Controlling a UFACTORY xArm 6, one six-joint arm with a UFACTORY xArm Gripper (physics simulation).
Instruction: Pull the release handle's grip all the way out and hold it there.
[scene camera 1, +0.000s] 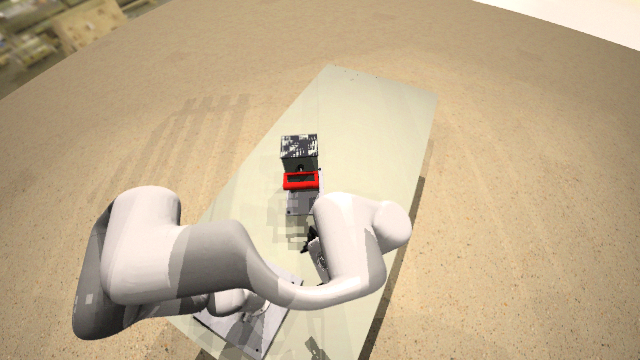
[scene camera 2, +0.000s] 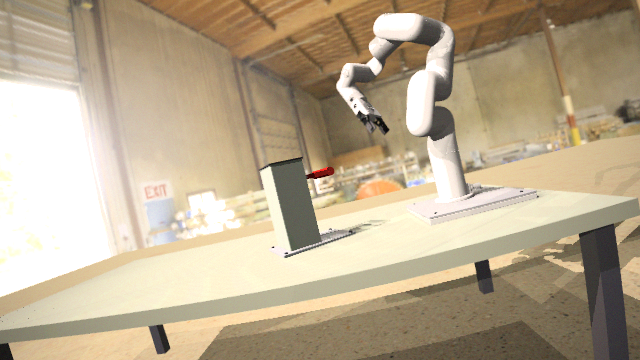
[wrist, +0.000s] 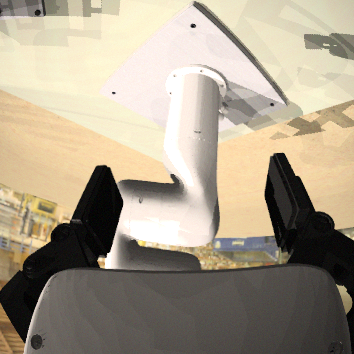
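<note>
The release handle's red grip (scene camera 1: 301, 186) (scene camera 2: 324, 172) is a rectangular loop near the top of an upright grey box (scene camera 1: 300, 145) (scene camera 2: 295, 205). A short gap with a dark stem lies between grip and box, on the side facing the arm's base. My gripper (scene camera 1: 306, 241) (scene camera 2: 378, 131) (wrist: 190, 178) is open, with no object between its fingers. It hangs above and apart from the grip, on the arm-base side, tilted downward. The grip does not show in the wrist view.
The box stands on a pale mounting plate (scene camera 1: 299, 204) (scene camera 2: 344, 233), bolted to the light green table (scene camera 1: 370, 120) (scene camera 2: 200, 280). A corner of that plate shows at the wrist view's top left. The arm's square base plate (scene camera 1: 240, 327) (scene camera 2: 480, 204) (wrist: 145, 65) is farther back on the table.
</note>
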